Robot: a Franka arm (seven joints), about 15 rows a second.
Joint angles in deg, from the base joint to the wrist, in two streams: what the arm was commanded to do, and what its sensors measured. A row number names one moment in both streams.
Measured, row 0:
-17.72, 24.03, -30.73, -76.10, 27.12, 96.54, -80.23
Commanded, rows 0 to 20:
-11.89, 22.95, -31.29, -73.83, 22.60, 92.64, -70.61
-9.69, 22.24, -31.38, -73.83, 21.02, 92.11, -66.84
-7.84, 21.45, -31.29, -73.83, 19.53, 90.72, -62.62
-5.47, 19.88, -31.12, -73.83, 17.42, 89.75, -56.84
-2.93, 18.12, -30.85, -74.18, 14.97, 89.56, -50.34
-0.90, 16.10, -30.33, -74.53, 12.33, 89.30, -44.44
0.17, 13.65, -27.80, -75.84, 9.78, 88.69, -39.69
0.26, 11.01, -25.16, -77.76, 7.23, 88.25, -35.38
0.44, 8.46, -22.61, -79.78, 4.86, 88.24, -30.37
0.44, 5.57, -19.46, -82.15, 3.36, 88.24, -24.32
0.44, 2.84, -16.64, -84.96, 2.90, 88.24, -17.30
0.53, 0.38, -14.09, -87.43, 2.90, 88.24, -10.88
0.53, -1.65, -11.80, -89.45, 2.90, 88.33, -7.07
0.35, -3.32, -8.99, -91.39, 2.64, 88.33, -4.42
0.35, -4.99, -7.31, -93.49, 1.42, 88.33, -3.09
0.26, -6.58, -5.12, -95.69, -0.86, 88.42, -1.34
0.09, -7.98, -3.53, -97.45, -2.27, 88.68, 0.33
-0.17, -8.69, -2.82, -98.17, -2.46, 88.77, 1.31
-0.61, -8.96, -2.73, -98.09, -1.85, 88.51, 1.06
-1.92, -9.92, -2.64, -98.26, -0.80, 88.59, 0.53
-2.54, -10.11, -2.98, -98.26, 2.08, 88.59, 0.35
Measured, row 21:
-0.23, -7.52, -2.82, -96.15, -0.80, 87.53, 0.77
